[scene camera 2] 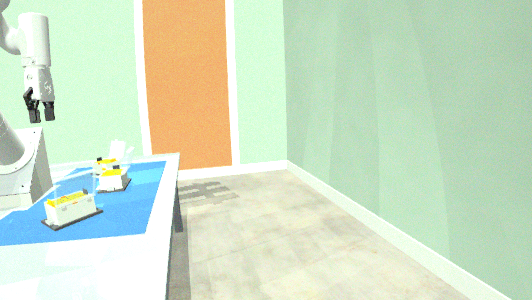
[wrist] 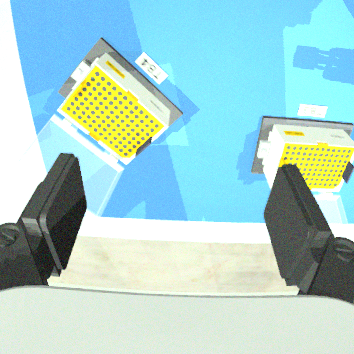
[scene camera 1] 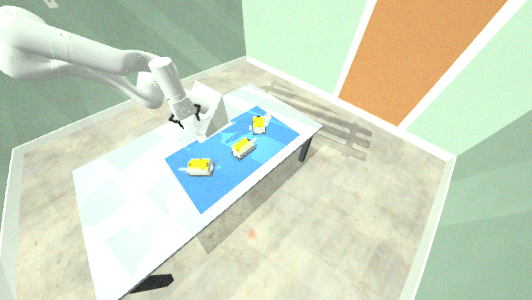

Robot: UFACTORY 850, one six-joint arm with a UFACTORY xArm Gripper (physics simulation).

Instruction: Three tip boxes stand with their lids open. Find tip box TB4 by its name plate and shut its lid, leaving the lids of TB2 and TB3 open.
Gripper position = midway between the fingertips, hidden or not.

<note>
In view: my gripper (scene camera 2: pixel 43 122) and a clear lid (scene camera 2: pixel 76 187).
My gripper is seen too in the wrist view (wrist: pixel 176 184).
</note>
